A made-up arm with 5 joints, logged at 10 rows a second.
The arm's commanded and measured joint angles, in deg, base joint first. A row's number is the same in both.
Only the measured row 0 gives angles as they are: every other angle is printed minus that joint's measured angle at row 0.
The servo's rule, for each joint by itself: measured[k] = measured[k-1] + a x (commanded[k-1-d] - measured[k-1]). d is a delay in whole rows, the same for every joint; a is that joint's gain. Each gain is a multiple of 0.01, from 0.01 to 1. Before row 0 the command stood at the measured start. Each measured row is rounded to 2 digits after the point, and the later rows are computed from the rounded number. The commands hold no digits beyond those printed.
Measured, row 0:
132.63, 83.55, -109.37, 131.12, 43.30
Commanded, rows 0 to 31:
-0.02, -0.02, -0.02, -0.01, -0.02
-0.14, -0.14, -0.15, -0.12, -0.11
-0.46, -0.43, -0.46, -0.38, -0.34
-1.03, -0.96, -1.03, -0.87, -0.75
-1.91, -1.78, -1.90, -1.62, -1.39
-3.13, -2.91, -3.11, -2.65, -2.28
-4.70, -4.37, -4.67, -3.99, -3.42
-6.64, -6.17, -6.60, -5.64, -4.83
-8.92, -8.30, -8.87, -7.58, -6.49
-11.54, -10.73, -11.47, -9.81, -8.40
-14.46, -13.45, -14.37, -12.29, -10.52
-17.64, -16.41, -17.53, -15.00, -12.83
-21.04, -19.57, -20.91, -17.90, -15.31
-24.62, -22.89, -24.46, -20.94, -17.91
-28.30, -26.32, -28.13, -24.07, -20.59
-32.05, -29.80, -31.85, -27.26, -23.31
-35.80, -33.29, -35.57, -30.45, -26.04
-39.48, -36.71, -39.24, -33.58, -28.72
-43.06, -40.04, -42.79, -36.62, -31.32
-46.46, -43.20, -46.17, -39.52, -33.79
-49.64, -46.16, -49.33, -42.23, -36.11
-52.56, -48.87, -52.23, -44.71, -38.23
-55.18, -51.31, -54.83, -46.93, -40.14
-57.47, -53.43, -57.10, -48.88, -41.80
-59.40, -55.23, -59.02, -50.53, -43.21
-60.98, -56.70, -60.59, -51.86, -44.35
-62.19, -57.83, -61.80, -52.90, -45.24
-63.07, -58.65, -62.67, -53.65, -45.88
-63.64, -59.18, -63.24, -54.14, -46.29
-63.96, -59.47, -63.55, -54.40, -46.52
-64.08, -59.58, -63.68, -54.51, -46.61
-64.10, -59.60, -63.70, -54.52, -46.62
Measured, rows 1 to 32:
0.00, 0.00, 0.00, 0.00, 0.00
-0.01, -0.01, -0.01, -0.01, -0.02
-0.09, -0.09, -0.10, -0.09, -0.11
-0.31, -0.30, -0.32, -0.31, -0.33
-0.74, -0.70, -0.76, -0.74, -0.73
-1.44, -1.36, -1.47, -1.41, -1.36
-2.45, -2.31, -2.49, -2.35, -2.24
-3.80, -3.57, -3.84, -3.60, -3.37
-5.50, -5.16, -5.55, -5.15, -4.77
-7.55, -7.08, -7.61, -7.00, -6.42
-9.94, -9.31, -10.00, -9.14, -8.32
-12.65, -11.84, -12.71, -11.53, -10.43
-15.64, -14.63, -15.70, -14.17, -12.73
-18.88, -17.64, -18.93, -17.00, -15.21
-22.32, -20.84, -22.36, -19.99, -17.80
-25.91, -24.18, -25.94, -23.09, -20.48
-29.59, -27.61, -29.60, -26.26, -23.20
-33.32, -31.07, -33.30, -29.44, -25.93
-37.02, -34.51, -36.98, -32.59, -28.61
-40.64, -37.88, -40.58, -35.65, -31.21
-44.13, -41.13, -44.05, -38.59, -33.69
-47.44, -44.20, -47.32, -41.36, -36.01
-50.51, -47.05, -50.36, -43.91, -38.14
-53.31, -49.65, -53.13, -46.21, -40.06
-55.81, -51.96, -55.59, -48.24, -41.73
-57.96, -53.95, -57.72, -49.98, -43.15
-59.77, -55.63, -59.50, -51.41, -44.30
-61.22, -56.97, -60.93, -52.54, -45.20
-62.33, -57.99, -62.01, -53.38, -45.85
-63.12, -58.72, -62.77, -53.96, -46.27
-63.62, -59.18, -63.25, -54.29, -46.51
-63.90, -59.42, -63.52, -54.46, -46.61
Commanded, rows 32 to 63:
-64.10, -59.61, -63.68, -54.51, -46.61
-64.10, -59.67, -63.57, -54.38, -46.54
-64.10, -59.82, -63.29, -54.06, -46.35
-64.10, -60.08, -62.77, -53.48, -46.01
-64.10, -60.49, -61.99, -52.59, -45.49
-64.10, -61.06, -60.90, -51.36, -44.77
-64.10, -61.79, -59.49, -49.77, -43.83
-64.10, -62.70, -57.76, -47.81, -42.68
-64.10, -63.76, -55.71, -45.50, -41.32
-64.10, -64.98, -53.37, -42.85, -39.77
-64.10, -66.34, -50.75, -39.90, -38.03
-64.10, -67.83, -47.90, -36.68, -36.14
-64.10, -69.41, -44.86, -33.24, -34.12
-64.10, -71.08, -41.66, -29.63, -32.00
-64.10, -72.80, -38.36, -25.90, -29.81
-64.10, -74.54, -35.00, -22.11, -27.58
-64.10, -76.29, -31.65, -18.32, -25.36
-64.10, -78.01, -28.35, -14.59, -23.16
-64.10, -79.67, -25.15, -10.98, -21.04
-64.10, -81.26, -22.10, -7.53, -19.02
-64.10, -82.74, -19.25, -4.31, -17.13
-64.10, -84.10, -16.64, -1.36, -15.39
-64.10, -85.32, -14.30, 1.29, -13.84
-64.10, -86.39, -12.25, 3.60, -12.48
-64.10, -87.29, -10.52, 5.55, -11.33
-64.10, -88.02, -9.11, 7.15, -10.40
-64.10, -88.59, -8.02, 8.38, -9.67
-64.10, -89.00, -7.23, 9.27, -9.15
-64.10, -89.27, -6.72, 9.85, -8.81
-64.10, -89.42, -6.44, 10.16, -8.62
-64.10, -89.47, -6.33, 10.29, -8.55
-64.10, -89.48, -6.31, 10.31, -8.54
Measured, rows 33 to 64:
-64.02, -59.53, -63.63, -54.51, -46.62
-64.07, -59.58, -63.66, -54.51, -46.61
-64.09, -59.63, -63.60, -54.41, -46.54
-64.10, -59.75, -63.41, -54.14, -46.36
-64.10, -59.95, -63.01, -53.64, -46.02
-64.10, -60.28, -62.38, -52.84, -45.51
-64.10, -60.76, -61.46, -51.72, -44.80
-64.10, -61.39, -60.24, -50.24, -43.87
-64.10, -62.19, -58.70, -48.39, -42.73
-64.10, -63.15, -56.85, -46.19, -41.38
-64.10, -64.27, -54.69, -43.65, -39.83
-64.10, -65.53, -52.25, -40.80, -38.10
-64.10, -66.93, -49.55, -37.67, -36.22
-64.10, -68.44, -46.64, -34.30, -34.20
-64.10, -70.05, -43.55, -30.75, -32.09
-64.10, -71.73, -40.33, -27.06, -29.90
-64.10, -73.44, -37.03, -23.30, -27.67
-64.10, -75.18, -33.69, -19.52, -25.45
-64.10, -76.91, -30.38, -15.77, -23.25
-64.10, -78.59, -27.14, -12.13, -21.13
-64.10, -80.22, -24.02, -8.63, -19.10
-64.10, -81.76, -21.06, -5.35, -17.21
-64.10, -83.19, -18.32, -2.32, -15.46
-64.10, -84.49, -15.83, 0.42, -13.90
-64.10, -85.65, -13.61, 2.84, -12.54
-64.10, -86.65, -11.69, 4.90, -11.38
-64.10, -87.49, -10.09, 6.61, -10.44
-64.10, -88.16, -8.81, 7.96, -9.70
-64.10, -88.67, -7.83, 8.96, -9.17
-64.10, -89.04, -7.14, 9.64, -8.82
-64.10, -89.27, -6.71, 10.04, -8.63
-64.10, -89.39, -6.47, 10.23, -8.55

